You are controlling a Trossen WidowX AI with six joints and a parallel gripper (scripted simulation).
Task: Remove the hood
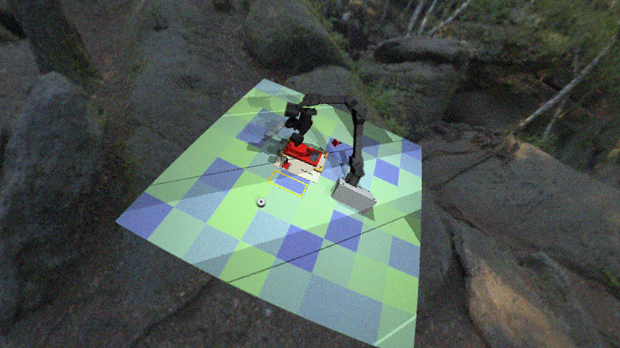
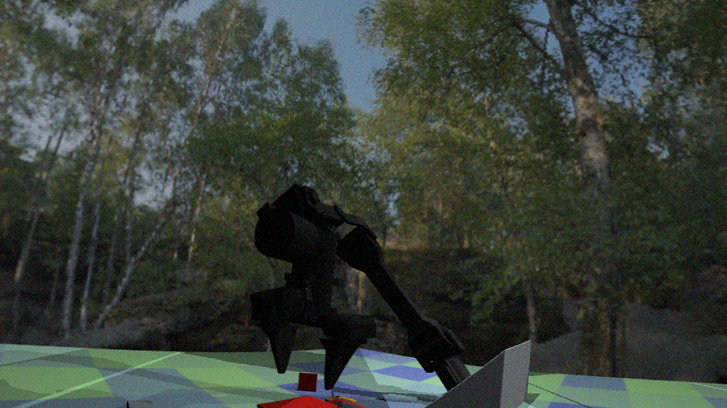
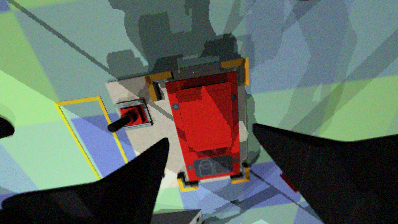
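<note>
My gripper tip is 5 cm above the red hood. From my gripper tip the other things lie so: black wheel (38 cm to the left, 8 cm below).
</note>
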